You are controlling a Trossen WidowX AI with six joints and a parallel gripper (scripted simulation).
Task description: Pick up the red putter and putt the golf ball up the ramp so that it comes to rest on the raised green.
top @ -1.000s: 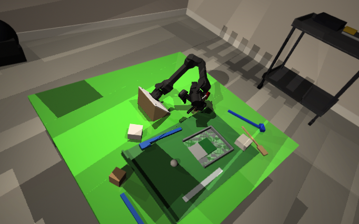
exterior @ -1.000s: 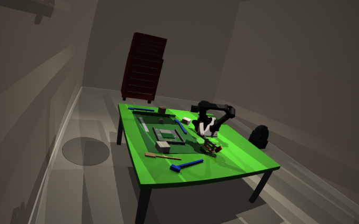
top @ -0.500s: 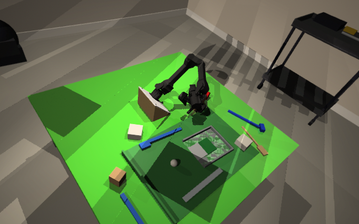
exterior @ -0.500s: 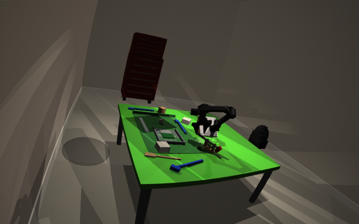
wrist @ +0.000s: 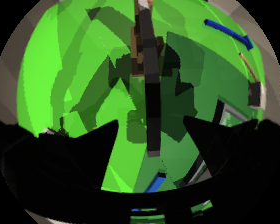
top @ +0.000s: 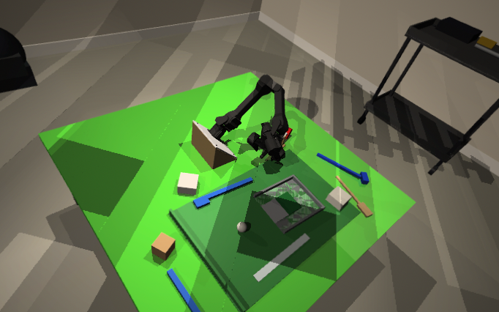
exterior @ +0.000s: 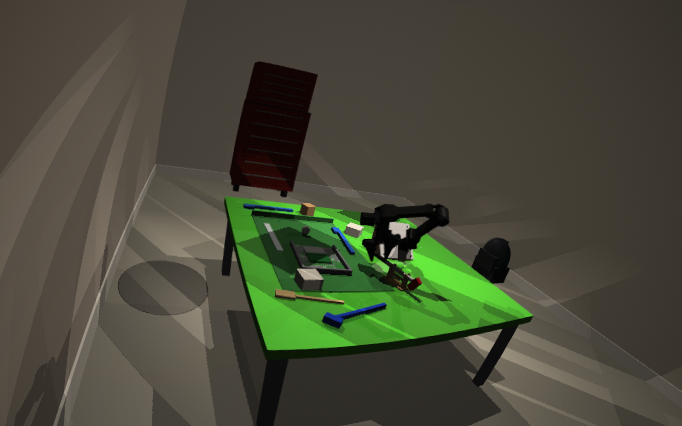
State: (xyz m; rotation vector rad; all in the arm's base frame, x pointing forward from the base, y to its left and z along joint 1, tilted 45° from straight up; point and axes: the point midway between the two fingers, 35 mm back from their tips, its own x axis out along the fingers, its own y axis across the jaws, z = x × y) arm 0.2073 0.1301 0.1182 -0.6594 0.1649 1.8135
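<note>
Now: gripper tip 100 mm to the right of the red putter, 50 mm past it and 10 mm below it. From my gripper tip the other things lie so: blue putter (380 mm to the left, 210 mm ahead, 30 mm below); wooden stand (120 mm to the left, 50 mm behind, 10 mm below); white golf ball (300 mm to the right, 290 mm ahead, 20 mm below).
</note>
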